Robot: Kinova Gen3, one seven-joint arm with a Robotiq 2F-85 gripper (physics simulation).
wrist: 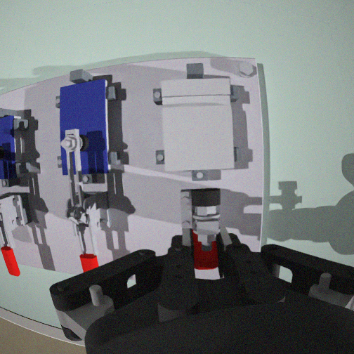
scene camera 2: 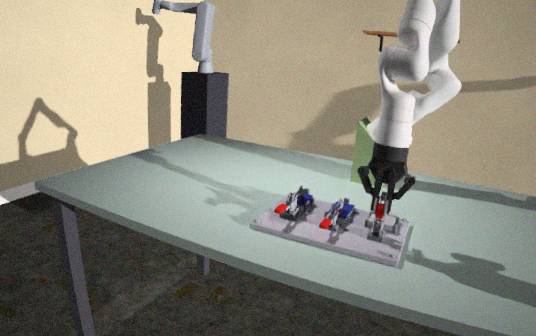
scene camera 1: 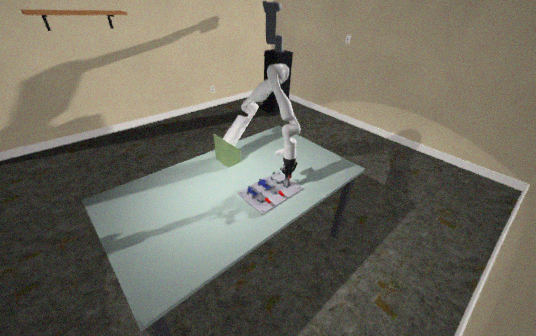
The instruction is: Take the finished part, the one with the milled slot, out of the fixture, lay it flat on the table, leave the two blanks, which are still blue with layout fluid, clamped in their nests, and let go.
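Seen in the pictures: gripper, fingertip midpoint: (scene camera 2: 379,214) (scene camera 1: 288,178); arm's base at its link origin: (scene camera 1: 228,142).
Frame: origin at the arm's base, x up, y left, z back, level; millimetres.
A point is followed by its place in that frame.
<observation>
The finished part (wrist: 197,132), pale grey with a milled slot across its far end, lies in the right nest of the fixture plate (scene camera 1: 299,189) @[x -144, y 179, z -540 mm] (scene camera 2: 310,235) @[x -143, y 8, z -540 mm] (wrist: 142,92). Its toggle clamp is swung back, with the black pad (wrist: 206,196) off the part. My gripper (scene camera 1: 288,176) @[x -81, y 141, z -470 mm] (scene camera 2: 381,208) @[x -81, y 141, z -470 mm] (wrist: 203,240) is shut on that clamp's red handle (scene camera 2: 380,211) @[x -71, y 144, z -478 mm] (wrist: 205,257), which stands raised. The middle blue blank (scene camera 1: 263,183) @[x -127, y 19, z -374 mm] (scene camera 2: 347,209) @[x -128, y 40, z -379 mm] (wrist: 87,115) is under its clamp arm. The far blue blank (scene camera 1: 251,191) @[x -117, y -95, z -401 mm] (scene camera 2: 305,199) @[x -118, y -68, z -407 mm] (wrist: 7,145) is partly cut off in the wrist view.
The fixture lies on the pale green table (scene camera 1: 175,240) @[x -158, y -588, z -438 mm] (scene camera 2: 150,200) @[x -158, y -445, z -596 mm]. Two red clamp handles (wrist: 89,262) (wrist: 10,261) stick out from the blanks' clamps. A green panel (scene camera 1: 227,153) @[x -40, y -49, z -58 mm] (scene camera 2: 360,152) @[x -51, y -30, z -59 mm] stands behind the fixture. Another arm stands on a black pedestal (scene camera 2: 204,105) beyond the table.
</observation>
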